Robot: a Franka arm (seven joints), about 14 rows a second.
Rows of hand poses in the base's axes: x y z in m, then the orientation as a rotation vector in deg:
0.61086 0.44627 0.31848 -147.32 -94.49 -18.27
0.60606 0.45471 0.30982 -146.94 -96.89 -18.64
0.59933 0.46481 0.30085 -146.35 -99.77 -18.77
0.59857 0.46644 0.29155 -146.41 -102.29 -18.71
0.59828 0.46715 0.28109 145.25 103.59 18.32
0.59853 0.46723 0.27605 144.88 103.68 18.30
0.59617 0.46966 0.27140 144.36 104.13 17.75
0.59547 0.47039 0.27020 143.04 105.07 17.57
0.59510 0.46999 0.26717 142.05 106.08 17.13
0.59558 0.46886 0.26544 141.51 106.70 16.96
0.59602 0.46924 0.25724 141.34 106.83 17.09
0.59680 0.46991 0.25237 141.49 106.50 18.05
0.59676 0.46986 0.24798 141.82 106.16 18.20
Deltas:
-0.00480 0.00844 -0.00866 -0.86 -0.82 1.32
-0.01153 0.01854 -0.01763 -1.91 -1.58 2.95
-0.01229 0.02017 -0.02693 -3.30 -2.37 4.10
-0.01258 0.02088 -0.03739 -4.40 -2.85 5.10
-0.01233 0.02096 -0.04243 -4.62 -3.00 5.26
-0.01469 0.02339 -0.04708 -5.01 -2.87 5.67
-0.01539 0.02412 -0.04828 -5.56 -3.17 6.60
-0.01576 0.02372 -0.05131 -5.97 -3.15 7.48
-0.01528 0.02259 -0.05304 -6.12 -3.15 8.00
-0.01484 0.02297 -0.06124 -6.12 -3.26 8.13
-0.01406 0.02364 -0.06611 -5.75 -3.75 7.88
-0.01410 0.02359 -0.07050 -5.62 -3.76 7.58

